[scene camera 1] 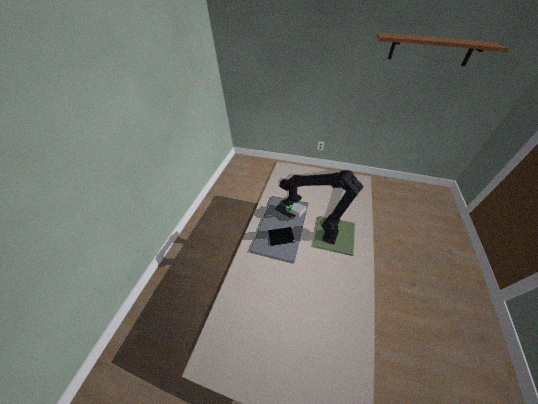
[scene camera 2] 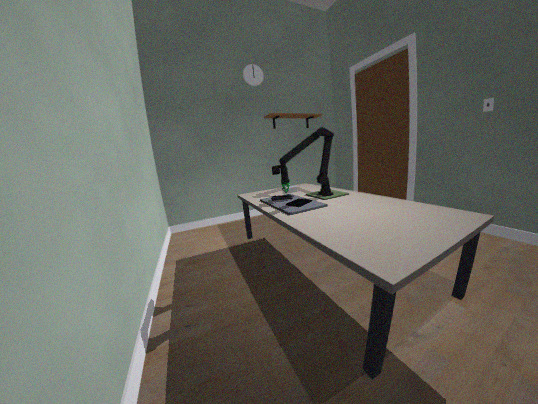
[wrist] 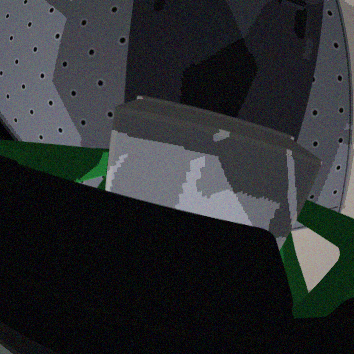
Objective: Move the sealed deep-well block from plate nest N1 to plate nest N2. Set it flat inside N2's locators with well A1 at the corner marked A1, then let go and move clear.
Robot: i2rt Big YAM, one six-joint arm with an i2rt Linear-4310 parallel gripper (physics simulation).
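Frame: origin at the arm's base, x right, y ahead, z up, level; metres.
Seen in the pictures: gripper, fingertip midpoint: (scene camera 1: 292,207) (scene camera 2: 286,191) (wrist: 202,181); arm's base, link origin: (scene camera 1: 330,235) (scene camera 2: 325,194).
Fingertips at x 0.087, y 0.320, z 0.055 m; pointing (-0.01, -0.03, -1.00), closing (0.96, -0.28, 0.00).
Note:
Pixels of each thing's top centre, then the offset from my fingertips to it. Level surfaces: height alone.
- sealed deep-well block, top centre: (wrist: 183,276) (scene camera 1: 296,205) (scene camera 2: 289,186) dx -0.008, dy -0.027, dz +0.040 m
- second dark plate nest, top centre: (scene camera 1: 281,235) (scene camera 2: 298,200) dx -0.236, dy -0.011, dz -0.036 m
- grey board, top centre: (wrist: 35,124) (scene camera 1: 281,224) (scene camera 2: 289,201) dx -0.144, dy +0.025, dz -0.054 m
- pale table, surface height: dz -0.067 m
The sealed deep-well block (scene camera 1: 299,209) (wrist: 200,172) is pale grey. My gripper (scene camera 1: 289,207) (scene camera 2: 285,187) (wrist: 202,181), with green fingers, is shut on it, one finger at each end. The block is held above a dark plate nest (scene camera 1: 288,213) (scene camera 2: 282,198) (wrist: 160,55) at the far end of the grey perforated board. A second dark plate nest (scene camera 1: 281,236) (scene camera 2: 299,202) lies on the nearer half of the board. The nest labels, the A1 mark and well A1 cannot be read. The black gripper body hides the block's lower part in the wrist view.
The grey board (scene camera 1: 272,251) (scene camera 2: 290,210) (wrist: 25,75) lies on the pale table (scene camera 1: 295,310) (scene camera 2: 395,235). The arm's base stands on a green mat (scene camera 1: 346,241) (scene camera 2: 340,194) beside the board. A wooden shelf (scene camera 1: 442,42) (scene camera 2: 292,116) is on the wall beyond the table.

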